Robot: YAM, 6 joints.
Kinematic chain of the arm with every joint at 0, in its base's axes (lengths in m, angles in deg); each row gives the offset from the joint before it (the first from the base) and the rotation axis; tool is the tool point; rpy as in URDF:
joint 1: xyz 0 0 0.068 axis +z
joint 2: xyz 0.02 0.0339 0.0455 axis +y
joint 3: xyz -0.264 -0.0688 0 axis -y
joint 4: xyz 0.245 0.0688 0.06 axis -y
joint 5: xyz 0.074 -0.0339 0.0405 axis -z
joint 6: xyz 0.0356 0 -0.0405 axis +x
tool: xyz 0 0 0 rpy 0 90 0
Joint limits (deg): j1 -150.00..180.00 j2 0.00..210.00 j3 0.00..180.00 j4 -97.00..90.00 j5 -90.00..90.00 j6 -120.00..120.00
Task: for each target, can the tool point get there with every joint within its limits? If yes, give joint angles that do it. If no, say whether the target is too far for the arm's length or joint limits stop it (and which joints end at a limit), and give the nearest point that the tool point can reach.
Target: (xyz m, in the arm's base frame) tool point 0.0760 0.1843 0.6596
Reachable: yes | joints -121.36 56.60 136.90 45.64 60.62 -77.57
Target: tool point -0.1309 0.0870 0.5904
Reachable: yes | joints -44.80 32.65 107.47 -11.78 58.90 62.78
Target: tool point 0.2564 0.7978 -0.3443
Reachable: no: too far | nearest point 0.1732 0.5390 -0.1921 | short by 0.312 m
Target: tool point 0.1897 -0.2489 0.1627
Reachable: yes | joints -55.08 109.92 73.72 -70.28 -21.51 92.28
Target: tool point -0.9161 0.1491 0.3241
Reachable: no: too far | nearest point -0.6215 0.1011 0.2549 | short by 0.306 m
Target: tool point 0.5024 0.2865 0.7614
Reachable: no: too far | nearest point 0.3723 0.2123 0.5876 | short by 0.229 m
